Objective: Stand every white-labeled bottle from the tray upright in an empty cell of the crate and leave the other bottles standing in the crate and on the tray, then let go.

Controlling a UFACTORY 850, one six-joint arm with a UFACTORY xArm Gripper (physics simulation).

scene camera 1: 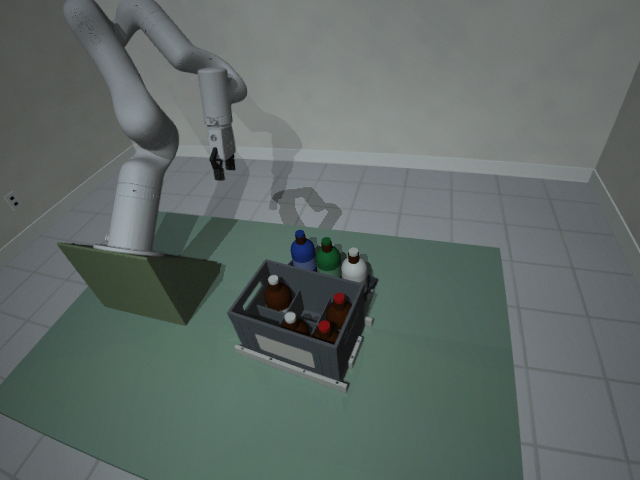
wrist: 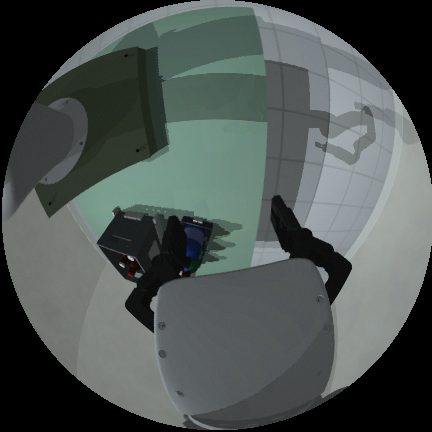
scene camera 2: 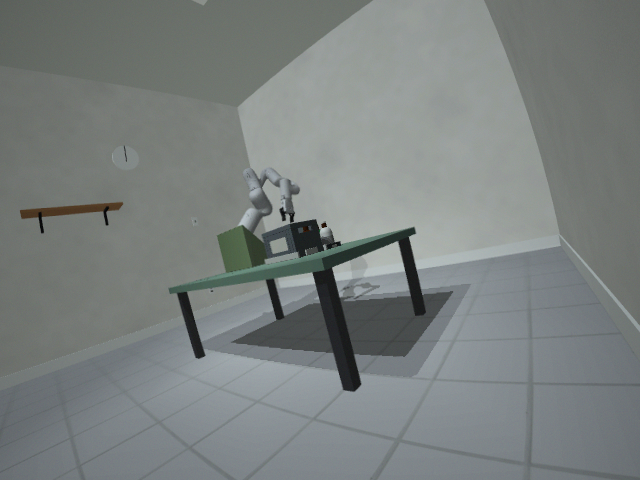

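A white bottle [scene camera 1: 354, 269] [scene camera 2: 325, 233] stands upright on the dark tray [scene camera 1: 374, 282] [wrist: 207, 235], beside a green bottle [scene camera 1: 328, 259] [wrist: 192, 266] and a blue bottle [scene camera 1: 302, 253] [wrist: 194, 245]. The grey crate [scene camera 1: 325, 356] [scene camera 2: 308, 240] [wrist: 120, 235] holds two brown bottles with white caps [scene camera 1: 277, 295] [scene camera 1: 294, 326] and two with red caps [scene camera 1: 338, 313] [scene camera 1: 326, 335]. An empty cell shows in its back row, between two brown bottles; the front-left cell is partly hidden. My gripper [scene camera 1: 225, 173] [scene camera 2: 287, 219] [wrist: 225, 216] is open and empty, high up behind and left of the tray bottles in scene camera 1.
Pale rails [scene camera 1: 289, 365] lie along the crate's front, with more pale blocks [scene camera 1: 355, 352] at its right side. The green pedestal [scene camera 1: 124, 289] [scene camera 2: 235, 250] [wrist: 115, 100] under the arm's base stands left of the crate. The crate walls rise between the cells and the tray.
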